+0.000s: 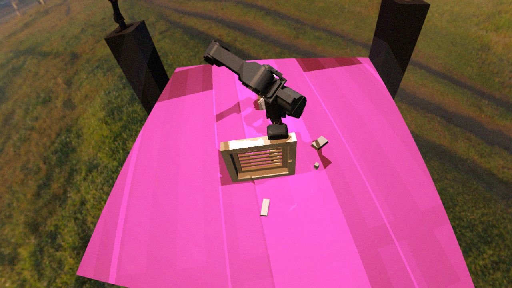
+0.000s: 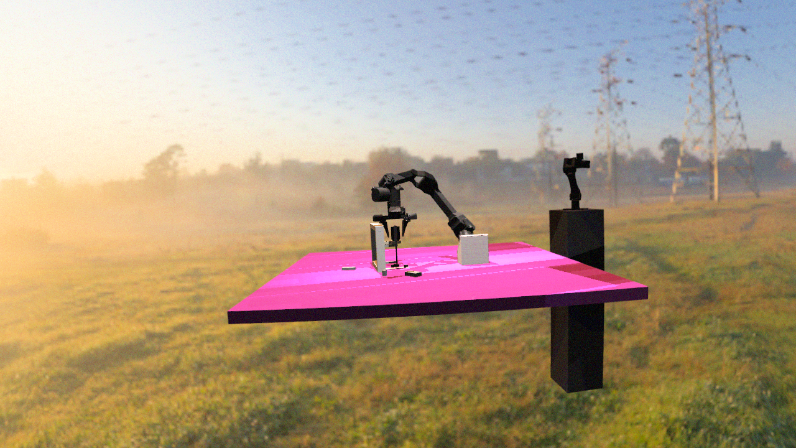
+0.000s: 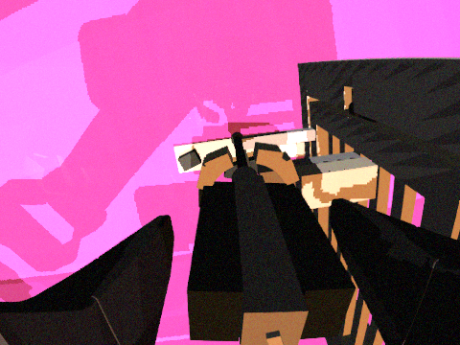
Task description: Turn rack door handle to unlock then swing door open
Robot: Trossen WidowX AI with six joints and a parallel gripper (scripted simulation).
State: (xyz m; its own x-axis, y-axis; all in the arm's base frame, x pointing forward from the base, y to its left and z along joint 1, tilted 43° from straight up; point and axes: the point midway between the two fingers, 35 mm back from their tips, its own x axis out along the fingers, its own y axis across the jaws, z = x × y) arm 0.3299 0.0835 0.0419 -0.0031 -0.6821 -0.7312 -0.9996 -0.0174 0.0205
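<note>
Now: the dark upright handle 10 mm to the right of my gripper tip and 20 mm below it.
</note>
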